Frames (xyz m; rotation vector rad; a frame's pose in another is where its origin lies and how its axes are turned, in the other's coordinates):
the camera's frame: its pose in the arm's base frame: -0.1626 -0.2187 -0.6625 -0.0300 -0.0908 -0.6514
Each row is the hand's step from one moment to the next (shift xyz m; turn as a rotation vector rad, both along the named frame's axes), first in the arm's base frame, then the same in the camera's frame.
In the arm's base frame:
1: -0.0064 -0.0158 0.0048 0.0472 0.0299 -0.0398
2: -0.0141 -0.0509 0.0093 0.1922 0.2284 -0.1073
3: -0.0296 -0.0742 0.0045 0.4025 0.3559 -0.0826
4: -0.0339 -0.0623 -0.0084 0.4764 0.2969 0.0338
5: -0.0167 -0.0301 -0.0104 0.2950 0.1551 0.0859
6: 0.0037 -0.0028 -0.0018 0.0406 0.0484 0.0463
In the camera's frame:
1: 0.0049 -0.0164 0.0044 0.0156 0.0524 -0.0415
2: 0.0205 -0.0490 0.0074 0.0041 0.2981 -0.1084
3: 0.0218 -0.0769 0.0025 0.0958 0.5271 -0.0923
4: 0.0100 -0.0701 -0.0093 0.2009 0.5251 0.0147
5: 0.0040 -0.0341 -0.0108 0.1478 0.3023 0.0722
6: 0.0045 0.0000 -0.0022 0.0072 0.0631 0.0458

